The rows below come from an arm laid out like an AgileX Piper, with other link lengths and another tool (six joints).
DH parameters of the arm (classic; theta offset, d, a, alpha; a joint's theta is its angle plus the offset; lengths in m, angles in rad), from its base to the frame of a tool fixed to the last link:
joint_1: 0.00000 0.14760 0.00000 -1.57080
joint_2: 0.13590 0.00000 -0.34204 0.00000
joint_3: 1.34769 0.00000 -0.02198 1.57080
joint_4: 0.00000 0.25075 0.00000 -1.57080
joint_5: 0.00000 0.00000 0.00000 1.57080
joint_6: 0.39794 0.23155 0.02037 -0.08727
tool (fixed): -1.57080 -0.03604 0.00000 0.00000
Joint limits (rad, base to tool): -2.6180..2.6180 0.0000..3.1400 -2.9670..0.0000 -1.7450..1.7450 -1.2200..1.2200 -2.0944..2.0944
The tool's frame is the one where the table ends.
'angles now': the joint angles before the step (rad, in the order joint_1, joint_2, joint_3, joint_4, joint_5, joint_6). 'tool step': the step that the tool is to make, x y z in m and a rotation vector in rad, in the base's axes. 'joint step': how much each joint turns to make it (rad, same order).
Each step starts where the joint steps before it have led.
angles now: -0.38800 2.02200 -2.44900 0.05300 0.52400 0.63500
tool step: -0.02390 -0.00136 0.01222 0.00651 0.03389 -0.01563
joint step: -0.01899 -0.04803 -0.00192 -0.00102 0.08394 -0.00399
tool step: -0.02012 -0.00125 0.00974 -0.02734 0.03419 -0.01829
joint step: -0.01301 -0.03894 -0.00114 -0.01598 0.06109 -0.02401
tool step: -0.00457 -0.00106 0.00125 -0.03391 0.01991 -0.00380
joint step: -0.00299 -0.00799 -0.00004 -0.00602 0.01303 -0.03399
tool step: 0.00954 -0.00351 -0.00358 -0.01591 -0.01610 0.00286
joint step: 0.00099 0.02098 0.00006 0.00401 -0.04204 -0.01200
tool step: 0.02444 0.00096 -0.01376 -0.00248 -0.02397 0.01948
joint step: 0.01799 0.04899 0.00003 0.00702 -0.07202 -0.00002
